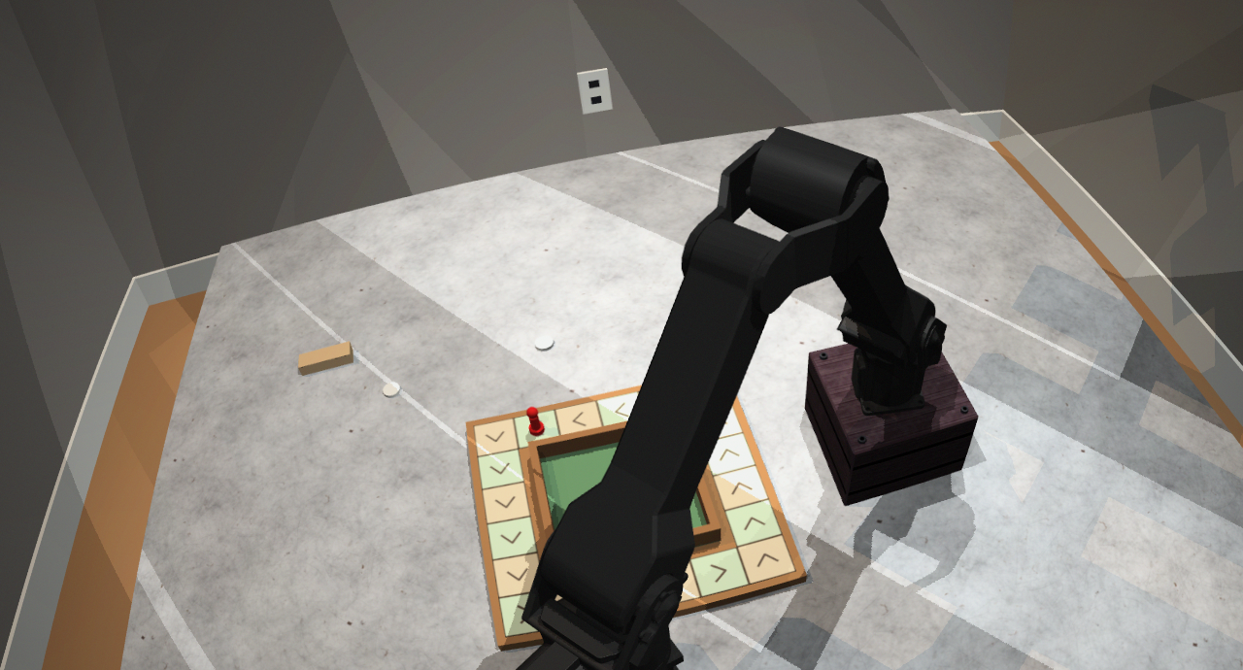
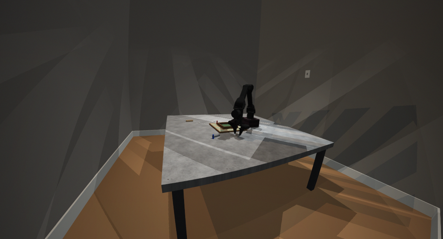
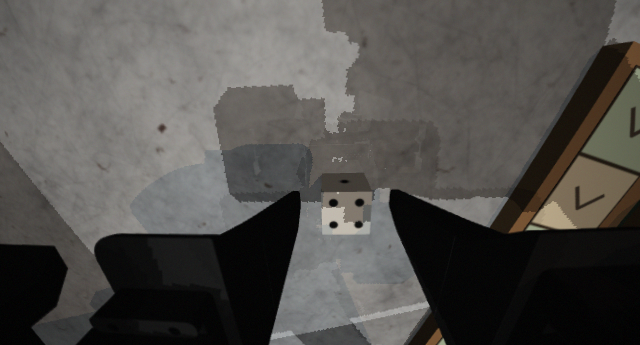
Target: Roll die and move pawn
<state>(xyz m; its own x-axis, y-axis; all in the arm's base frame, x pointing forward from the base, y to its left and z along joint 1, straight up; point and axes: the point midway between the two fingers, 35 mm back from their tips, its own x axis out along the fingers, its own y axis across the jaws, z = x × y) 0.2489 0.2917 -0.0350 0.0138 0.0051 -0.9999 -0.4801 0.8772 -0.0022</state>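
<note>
My gripper tip is now 34 cm to the left of the red pawn, 10 cm short of it and 1 cm below it. Also, from my gripper tip: blue piece 21 cm ahead, 3 cm to the left; grey block 18 cm ahead, 1 cm to the right, 1 cm below; white die right at my gripper tip.
</note>
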